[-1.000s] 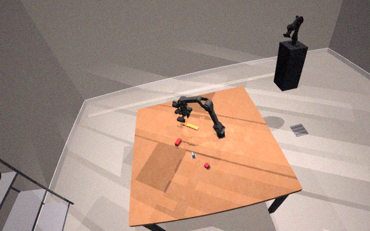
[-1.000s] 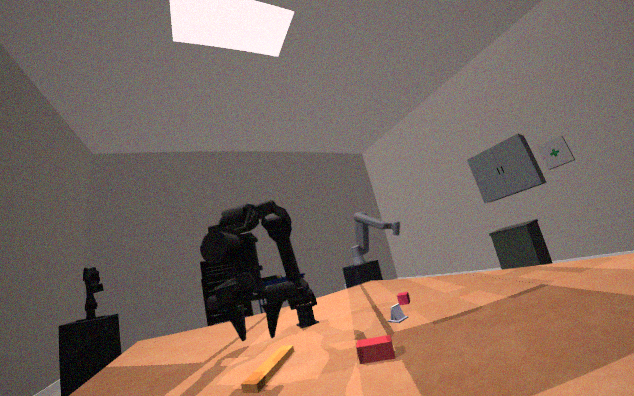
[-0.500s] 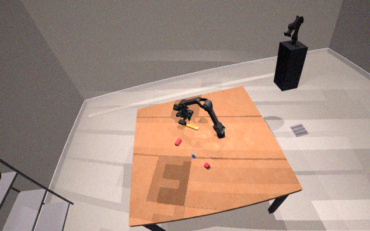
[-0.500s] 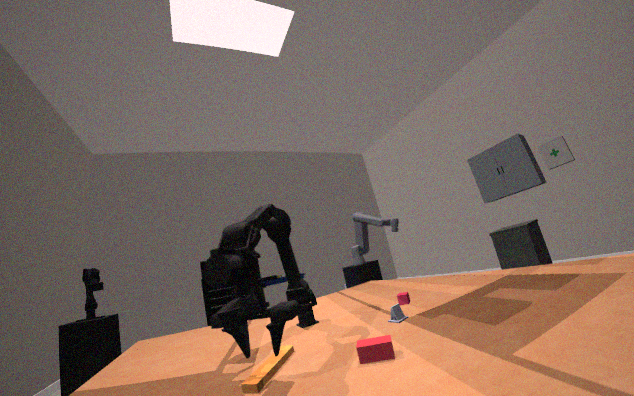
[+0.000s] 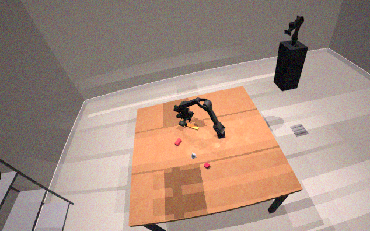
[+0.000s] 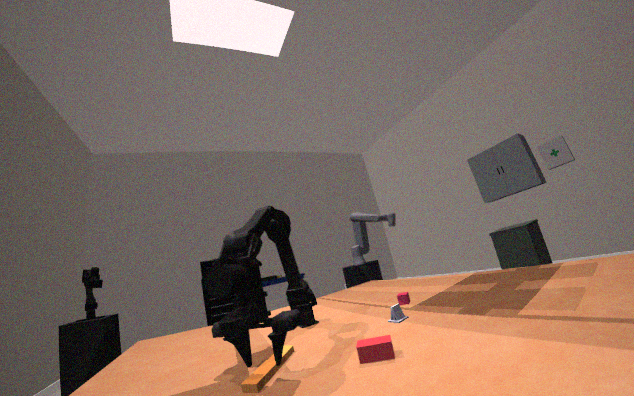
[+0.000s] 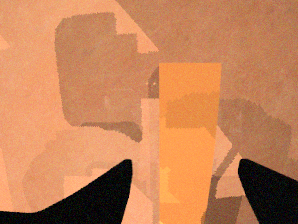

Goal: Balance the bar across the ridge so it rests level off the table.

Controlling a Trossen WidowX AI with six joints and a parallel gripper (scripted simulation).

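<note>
The orange bar is 2 cm to the left of my gripper tip, 2 cm behind it and 1 cm below it. From my gripper tip the other things lie so: red block 19 cm to the left, 12 cm ahead, 1 cm below.
</note>
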